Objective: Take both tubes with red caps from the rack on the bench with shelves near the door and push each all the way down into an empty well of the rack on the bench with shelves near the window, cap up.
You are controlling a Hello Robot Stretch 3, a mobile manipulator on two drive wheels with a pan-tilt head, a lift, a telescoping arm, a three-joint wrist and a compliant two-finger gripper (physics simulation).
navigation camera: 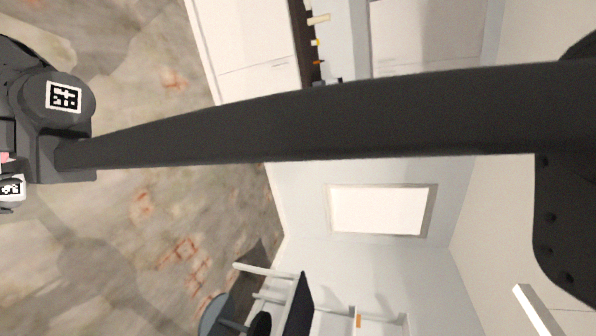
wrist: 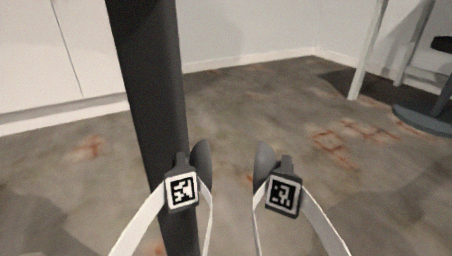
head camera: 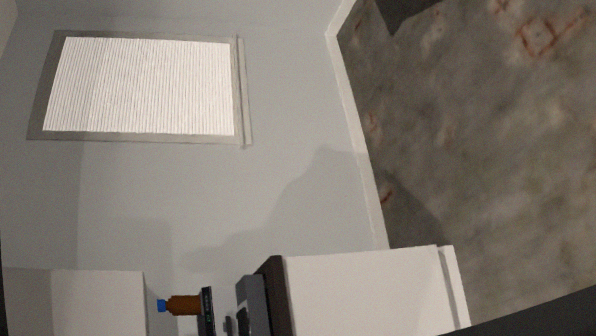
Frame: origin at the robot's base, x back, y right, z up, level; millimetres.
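Seen in the pictures: gripper, fingertip midpoint: (navigation camera: pixel 21 192) (wrist: pixel 232 157).
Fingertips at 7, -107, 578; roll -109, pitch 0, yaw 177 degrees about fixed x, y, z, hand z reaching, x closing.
Note:
Pixels of each thing's top centre, then the offset from my fingertips to it, as dx, dy, dz. "spot": a spot on its surface instead. Level surfaces: height alone.
- bench with a black top, its level: dz +185
- grey equipment, surface spot: (head camera: pixel 252 300) spot: +426, -1323, +394
- brown bottle, surface spot: (head camera: pixel 184 305) spot: +502, -1532, +631
My gripper (wrist: pixel 232 157) is open and empty in the wrist view, its two dark fingertips standing apart above the floor. In the navigation view part of the gripper shows at the left edge. A bench with a black top (navigation camera: pixel 299 306) and white shelves above it shows in part at the bottom of the navigation view; no rack can be made out on it. The red-capped tubes and the racks do not show in the current views. A bright window (head camera: pixel 140 85) (navigation camera: pixel 379 210) is in the wall.
A white cabinet (head camera: pixel 360 290) (navigation camera: pixel 245 35) with a dark worktop carries grey equipment (head camera: pixel 252 300). A brown bottle (head camera: pixel 184 305) with a blue cap is beside it. A stool (navigation camera: pixel 216 312) stands by the bench. The dark mast (wrist: pixel 155 100) rises left of the gripper.

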